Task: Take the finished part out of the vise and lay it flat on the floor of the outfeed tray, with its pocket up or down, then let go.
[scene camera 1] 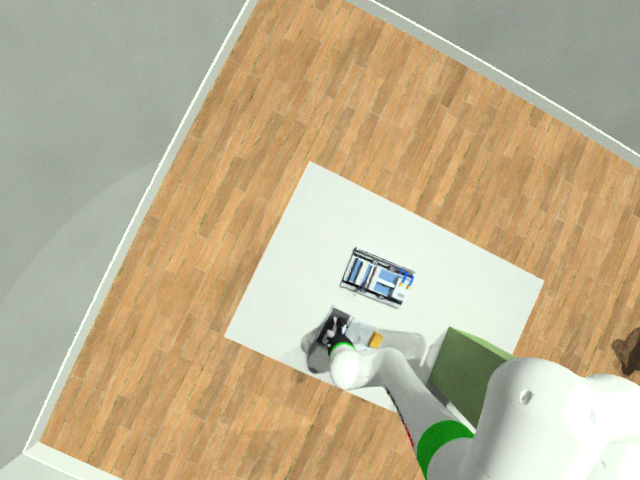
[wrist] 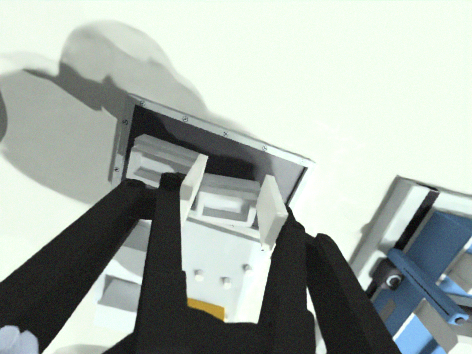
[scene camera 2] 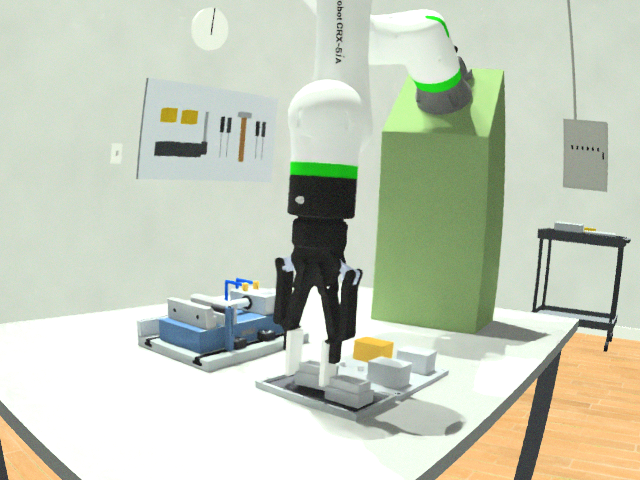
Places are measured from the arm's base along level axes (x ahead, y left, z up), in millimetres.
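Pixels of known places: gripper, between the fingertips: point(scene camera 1: 333, 324) point(wrist: 232, 179) point(scene camera 2: 309, 378); arm's base, origin of its link: point(scene camera 2: 444, 96).
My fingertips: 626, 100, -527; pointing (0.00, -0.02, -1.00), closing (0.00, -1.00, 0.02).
Observation:
For each thing: its top centre in the pictures, then the offset to it from my fingertips, as dx, dy, dz. "spot": a spot on its surface instead.
- finished part, centre of its top: point(wrist: 226, 209) point(scene camera 2: 318, 363) -23, -1, +19
- outfeed tray, a spot on its surface: point(wrist: 205, 126) point(scene camera 2: 315, 400) spot: +37, +39, -16
- second grey pocketed part, centre of its top: point(wrist: 158, 172) point(scene camera 2: 350, 379) -9, +65, +13
- grey vise, centre of its top: point(scene camera 2: 224, 294) point(scene camera 1: 383, 281) -97, -278, +71
- pale plate with short pegs, a spot on its surface: point(wrist: 199, 275) spot: -138, -1, -12
- yellow block, centre of its top: point(wrist: 195, 338) point(scene camera 2: 374, 341) point(scene camera 1: 376, 341) -208, -18, +16
My gripper point(scene camera 1: 332, 330) point(scene camera 2: 310, 378) point(wrist: 232, 179) is shut on the finished part point(scene camera 2: 309, 376) point(wrist: 226, 204), a light grey block whose pocket faces up. It holds the part over the dark floor of the outfeed tray point(scene camera 2: 305, 401) point(wrist: 205, 126), near the wall beside the peg plate. Whether the part's underside touches the floor is hidden. A second grey pocketed part point(scene camera 2: 348, 393) point(wrist: 161, 162) lies in the tray close beside the left finger in the wrist view. The blue and grey vise point(scene camera 1: 382, 281) point(scene camera 2: 193, 338) point(wrist: 450, 227) stands apart from the tray; no part shows in its jaws.
A pale plate with short pegs point(wrist: 199, 275) adjoins the tray. A yellow block point(scene camera 1: 375, 339) point(scene camera 2: 373, 350) point(wrist: 207, 308) and two light grey blocks point(scene camera 2: 390, 374) point(scene camera 2: 417, 360) stand there. A tall green box point(scene camera 1: 465, 372) point(scene camera 2: 431, 222) stands behind them on the table.

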